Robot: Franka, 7 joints.
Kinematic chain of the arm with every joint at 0, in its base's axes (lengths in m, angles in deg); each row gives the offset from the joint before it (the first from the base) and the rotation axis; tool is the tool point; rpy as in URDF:
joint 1: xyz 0 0 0.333 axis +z
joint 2: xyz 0 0 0 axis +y
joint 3: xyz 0 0 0.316 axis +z
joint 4: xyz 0.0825 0 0 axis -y
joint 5: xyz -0.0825 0 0.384 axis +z
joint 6: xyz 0 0 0 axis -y
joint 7: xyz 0.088 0 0 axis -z
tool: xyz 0 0 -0.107 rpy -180 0 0
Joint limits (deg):
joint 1: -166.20..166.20
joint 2: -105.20..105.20
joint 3: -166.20..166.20
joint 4: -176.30..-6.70
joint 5: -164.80..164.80
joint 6: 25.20..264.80
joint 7: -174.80..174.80
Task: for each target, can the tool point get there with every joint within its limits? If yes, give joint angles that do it. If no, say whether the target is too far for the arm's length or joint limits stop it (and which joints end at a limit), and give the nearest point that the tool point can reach.
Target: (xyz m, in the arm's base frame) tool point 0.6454 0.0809 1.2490
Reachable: no: too far | nearest point 0.4928 0.0618 1.0325 | short by 0.266 m
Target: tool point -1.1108 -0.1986 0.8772
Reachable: no: too far | nearest point -0.7607 -0.1360 0.7057 | short by 0.395 m
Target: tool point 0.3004 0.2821 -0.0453
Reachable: yes | joints 45.73 57.33 -13.36 -122.65 -83.15 191.81 19.43
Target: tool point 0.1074 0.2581 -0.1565
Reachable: yes | joints 25.19 87.70 11.81 -106.45 -134.48 196.73 -106.00
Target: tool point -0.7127 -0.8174 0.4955
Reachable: no: too far | nearest point -0.5576 -0.6395 0.4601 | short by 0.239 m
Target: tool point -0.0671 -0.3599 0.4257
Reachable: yes | joints 14.26 74.19 -100.95 -162.00 60.29 173.58 117.68
